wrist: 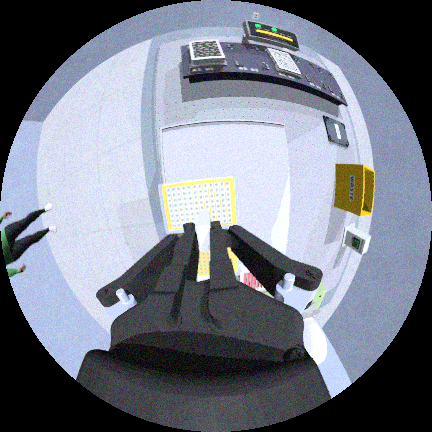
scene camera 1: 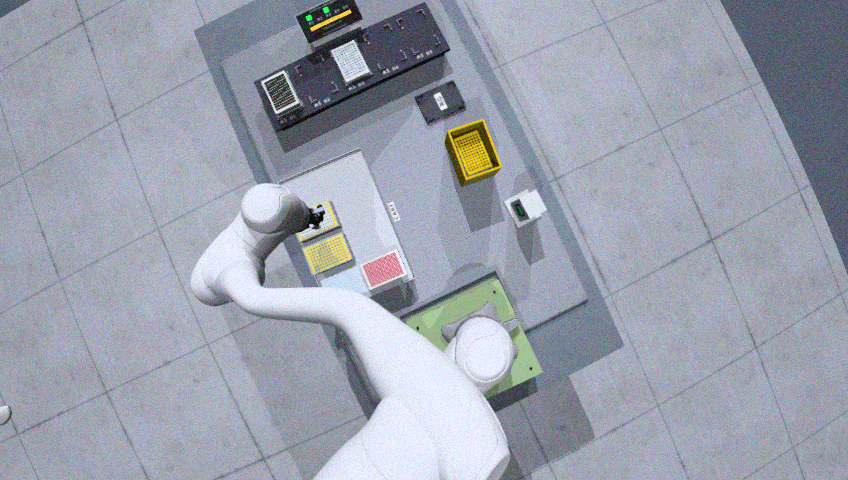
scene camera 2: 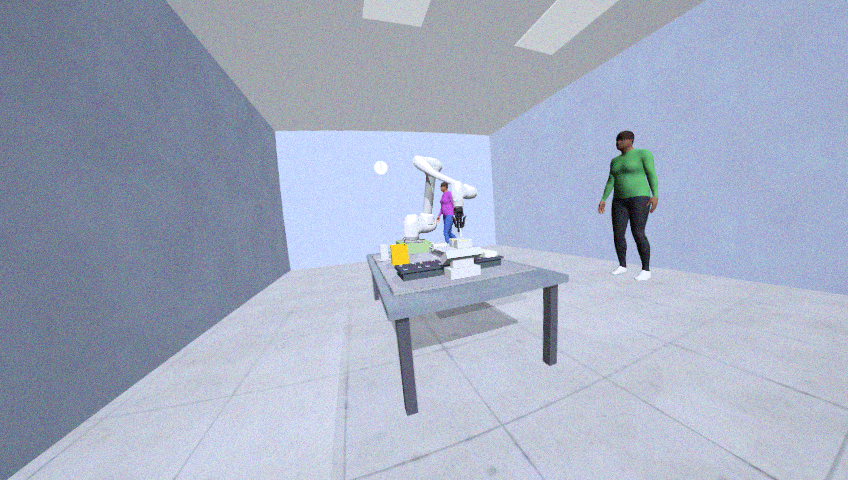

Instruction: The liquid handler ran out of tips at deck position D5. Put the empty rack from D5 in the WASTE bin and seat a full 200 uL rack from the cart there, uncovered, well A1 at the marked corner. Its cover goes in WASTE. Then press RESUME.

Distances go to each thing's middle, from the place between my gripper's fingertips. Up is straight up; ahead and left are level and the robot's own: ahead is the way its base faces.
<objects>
My gripper is now 9 cm above the cart tray (scene camera 1: 346,181), 5 cm to the left of it and 4 cm past it. Round my hand: yellow waste bin (scene camera 1: 480,126) 52 cm to the right, 8 cm below, 2 cm behind; white device (scene camera 1: 524,207) 60 cm to the right, 25 cm behind, 9 cm below; dark plate (scene camera 1: 445,99) 53 cm to the right, 20 cm ahead, 14 cm below.
</objects>
